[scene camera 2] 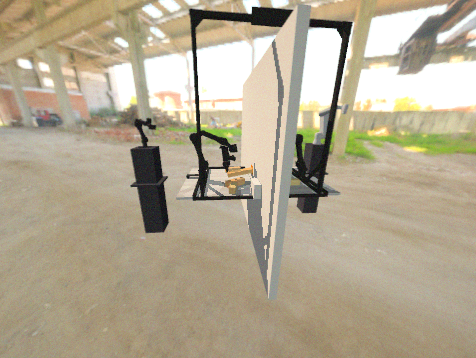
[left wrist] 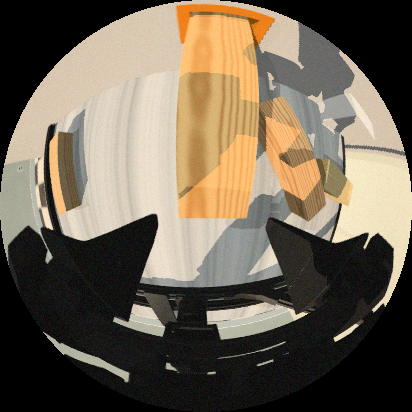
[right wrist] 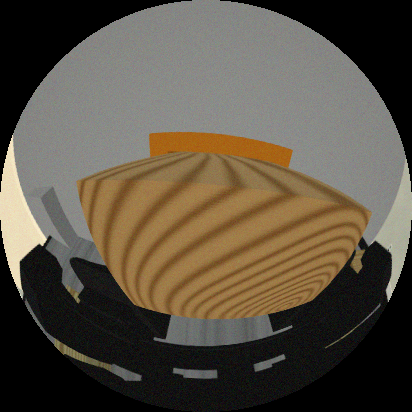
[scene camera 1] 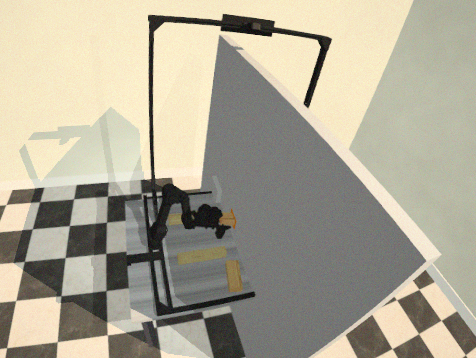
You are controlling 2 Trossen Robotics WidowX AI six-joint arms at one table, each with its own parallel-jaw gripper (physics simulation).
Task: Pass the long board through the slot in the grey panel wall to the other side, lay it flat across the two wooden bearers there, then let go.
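Seen in the pictures: left gripper, fingertip midpoint: (scene camera 2: 227, 170) (left wrist: 214, 221); right gripper, fingertip midpoint: (scene camera 1: 229, 223); left arm's base at its link origin: (left wrist: 191, 303); right arm's base at its link origin: (scene camera 2: 301, 176) (scene camera 1: 155, 244).
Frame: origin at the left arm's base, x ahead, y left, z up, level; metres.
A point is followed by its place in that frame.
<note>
The long board (scene camera 1: 228, 220) @(z 0.111, x 0.521, y -0.015 m) (scene camera 2: 240, 172) @(z 0.065, x 0.329, y -0.066 m) (left wrist: 215, 125) @(z 0.068, x 0.289, y -0.033 m) (right wrist: 220, 240) runs through the orange-framed slot (scene camera 1: 234, 218) (left wrist: 182, 27) (right wrist: 215, 142) @(z 0.113, x 0.484, y -0.049 m) in the grey panel wall (scene camera 1: 300, 175) @(z 0.724, x 0.482, y 0.336 m) (scene camera 2: 260, 125) @(z 0.461, x 0.432, y -0.283 m) (right wrist: 210, 70) @(z 0.160, x 0.482, y -0.056 m), showing on both sides. My left gripper (scene camera 2: 227, 169) @(z 0.070, x 0.220, y -0.032 m) (left wrist: 214, 221) @(z 0.070, x 0.220, y -0.032 m) is open and empty, just off the board's near end in the left wrist view. My right gripper (scene camera 1: 225, 229) @(z 0.046, x 0.498, y -0.041 m) (right wrist: 216, 238) @(z 0.046, x 0.498, y -0.041 m) is shut on the board's other end; the board hides most of its fingers. The two wooden bearers (scene camera 1: 175, 219) @(z 0.022, x 0.785, y -0.139 m) (scene camera 1: 202, 255) @(z 0.025, x 0.687, y 0.121 m) lie on the right arm's side, the first partly behind the arm.
A separate orange-brown block (scene camera 1: 234, 276) @(z 0.019, x 0.559, y 0.268 m) lies near the panel's foot. On the left arm's side, wooden blocks (left wrist: 295, 155) @(z 0.031, x 0.280, y -0.134 m) (left wrist: 336, 181) @(z 0.031, x 0.258, y -0.243 m) lie right of the board and another block (left wrist: 67, 172) @(z 0.000, x 0.280, y 0.225 m) lies far left. A pale bracket (scene camera 1: 217, 189) @(z 0.077, x 0.506, y -0.292 m) stands against the panel. A black frame (scene camera 1: 151, 100) @(z 0.644, x 0.885, y -0.344 m) rises over the table.
</note>
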